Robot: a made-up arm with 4 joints. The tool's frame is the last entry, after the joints. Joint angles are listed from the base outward. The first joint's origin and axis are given. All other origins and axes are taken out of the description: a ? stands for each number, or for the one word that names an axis. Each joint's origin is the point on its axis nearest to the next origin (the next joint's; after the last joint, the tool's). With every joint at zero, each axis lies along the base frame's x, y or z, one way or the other. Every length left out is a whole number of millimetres.
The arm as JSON. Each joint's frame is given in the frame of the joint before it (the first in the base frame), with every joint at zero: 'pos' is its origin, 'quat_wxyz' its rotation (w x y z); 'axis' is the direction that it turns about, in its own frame. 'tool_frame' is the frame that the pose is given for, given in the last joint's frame.
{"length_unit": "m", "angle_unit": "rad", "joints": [
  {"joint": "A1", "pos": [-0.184, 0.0, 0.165], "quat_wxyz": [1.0, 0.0, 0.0, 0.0], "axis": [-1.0, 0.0, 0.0]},
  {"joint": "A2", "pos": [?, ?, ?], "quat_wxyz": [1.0, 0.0, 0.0, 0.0], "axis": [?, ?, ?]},
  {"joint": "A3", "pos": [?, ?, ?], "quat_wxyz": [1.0, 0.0, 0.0, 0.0], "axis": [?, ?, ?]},
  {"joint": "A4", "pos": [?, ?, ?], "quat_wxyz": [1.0, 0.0, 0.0, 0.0], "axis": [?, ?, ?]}
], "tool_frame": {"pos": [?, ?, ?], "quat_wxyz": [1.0, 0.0, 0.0, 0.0]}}
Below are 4 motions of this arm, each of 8 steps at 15 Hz.
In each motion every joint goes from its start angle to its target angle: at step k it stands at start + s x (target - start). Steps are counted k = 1, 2, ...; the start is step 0. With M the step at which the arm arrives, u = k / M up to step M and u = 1 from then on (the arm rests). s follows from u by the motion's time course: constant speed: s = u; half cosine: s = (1 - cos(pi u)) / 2; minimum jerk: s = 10 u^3 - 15 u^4 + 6 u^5.
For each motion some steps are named. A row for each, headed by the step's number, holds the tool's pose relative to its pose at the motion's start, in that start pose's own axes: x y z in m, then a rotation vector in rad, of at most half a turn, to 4 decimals.
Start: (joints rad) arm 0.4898 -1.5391 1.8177 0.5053
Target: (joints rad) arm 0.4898 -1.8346 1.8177 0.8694
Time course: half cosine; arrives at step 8
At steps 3, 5, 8:
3: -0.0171 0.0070 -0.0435 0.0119 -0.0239 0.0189
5: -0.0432 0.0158 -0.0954 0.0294 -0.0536 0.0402
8: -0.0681 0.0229 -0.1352 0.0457 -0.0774 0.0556

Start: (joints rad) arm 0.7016 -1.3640 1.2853 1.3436
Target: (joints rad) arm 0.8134 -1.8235 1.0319 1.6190
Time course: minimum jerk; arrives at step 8
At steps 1, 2, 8:
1: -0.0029 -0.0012 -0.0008 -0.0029 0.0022 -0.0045
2: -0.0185 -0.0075 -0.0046 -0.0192 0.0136 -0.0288
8: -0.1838 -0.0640 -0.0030 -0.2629 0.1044 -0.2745

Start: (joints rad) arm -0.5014 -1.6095 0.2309 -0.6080
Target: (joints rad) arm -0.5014 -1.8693 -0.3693 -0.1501
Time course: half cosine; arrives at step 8
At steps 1, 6, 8:
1: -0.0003 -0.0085 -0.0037 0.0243 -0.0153 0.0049
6: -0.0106 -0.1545 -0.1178 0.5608 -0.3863 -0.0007
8: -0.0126 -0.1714 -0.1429 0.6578 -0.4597 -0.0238

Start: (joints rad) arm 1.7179 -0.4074 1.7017 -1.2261
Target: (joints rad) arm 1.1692 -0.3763 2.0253 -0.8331
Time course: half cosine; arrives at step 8
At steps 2, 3, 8:
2: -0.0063 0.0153 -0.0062 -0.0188 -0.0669 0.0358
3: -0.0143 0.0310 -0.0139 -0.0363 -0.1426 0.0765
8: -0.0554 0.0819 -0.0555 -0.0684 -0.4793 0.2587

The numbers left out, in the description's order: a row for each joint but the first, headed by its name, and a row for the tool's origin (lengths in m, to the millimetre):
A2: xyz 0.0 -0.096 0.055, axis 0.0 0.0 1.0
A3: xyz 0.476 0.06 0.0, axis -1.0 0.0 0.0
A4: xyz 0.0 -0.05 0.027, axis 0.0 -1.0 0.0
tool: xyz -0.123 0.0 0.113

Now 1 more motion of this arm.
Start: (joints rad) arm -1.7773 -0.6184 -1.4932 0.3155
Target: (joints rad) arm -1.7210 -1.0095 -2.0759 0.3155
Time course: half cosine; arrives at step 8
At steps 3, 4, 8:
3: 0.0032 -0.0136 0.0291 0.1618 -0.1207 -0.0397
4: 0.0039 -0.0206 0.0459 0.2657 -0.1944 -0.0532
8: 0.0031 -0.0335 0.0858 0.5484 -0.3779 -0.0478

